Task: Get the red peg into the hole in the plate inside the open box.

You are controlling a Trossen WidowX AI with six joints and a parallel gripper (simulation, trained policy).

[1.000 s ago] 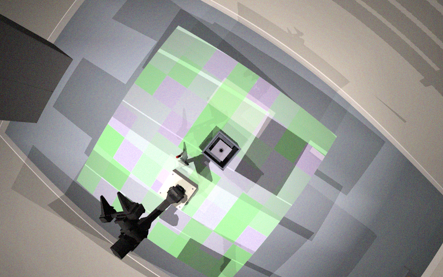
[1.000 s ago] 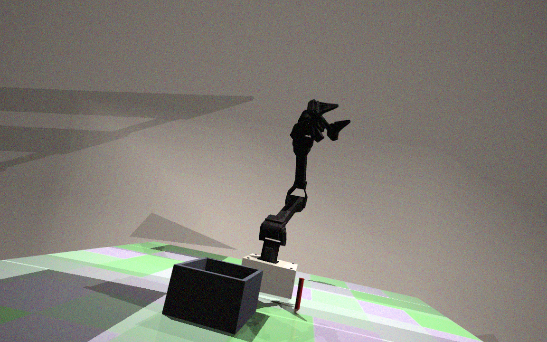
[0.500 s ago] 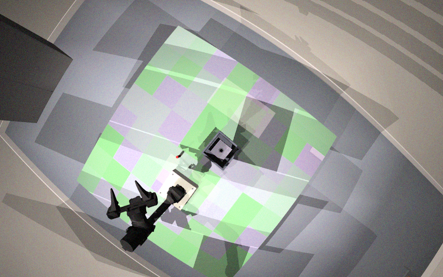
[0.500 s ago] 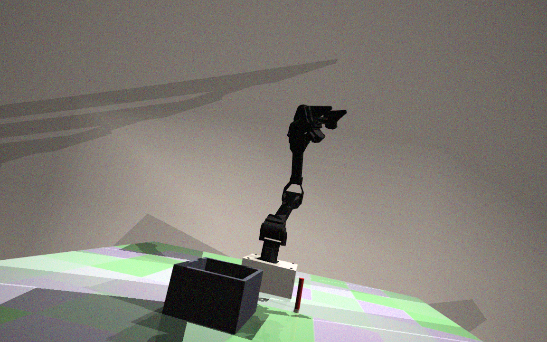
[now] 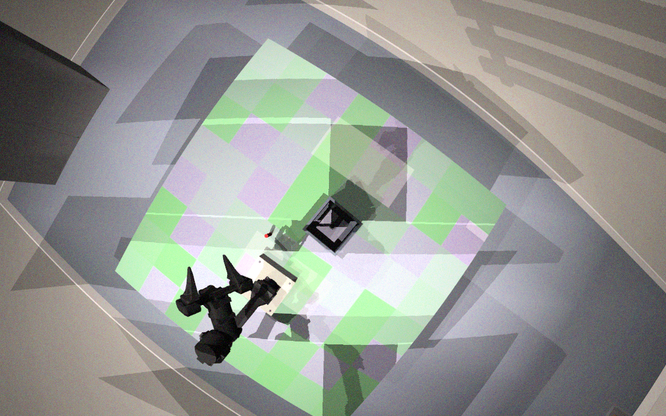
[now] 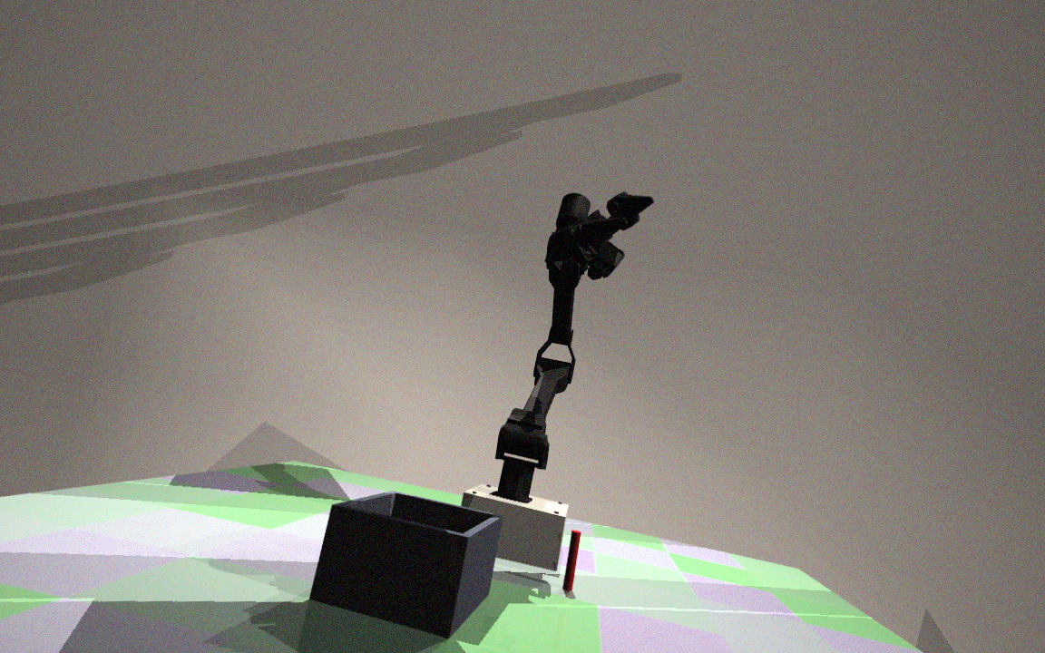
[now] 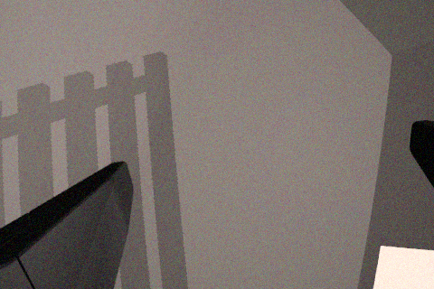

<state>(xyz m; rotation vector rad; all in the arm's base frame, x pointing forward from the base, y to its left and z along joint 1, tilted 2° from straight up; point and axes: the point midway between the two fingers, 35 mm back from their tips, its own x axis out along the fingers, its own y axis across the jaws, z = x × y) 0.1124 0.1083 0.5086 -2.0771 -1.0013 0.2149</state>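
The red peg lies 30 mm ahead of my gripper tip, 20 mm to the right of it and 560 mm below it. Round my gripper tip: grey plate: 220 mm ahead, 190 mm to the right, 550 mm below; dark box: 220 mm ahead, 190 mm to the right, 570 mm below.
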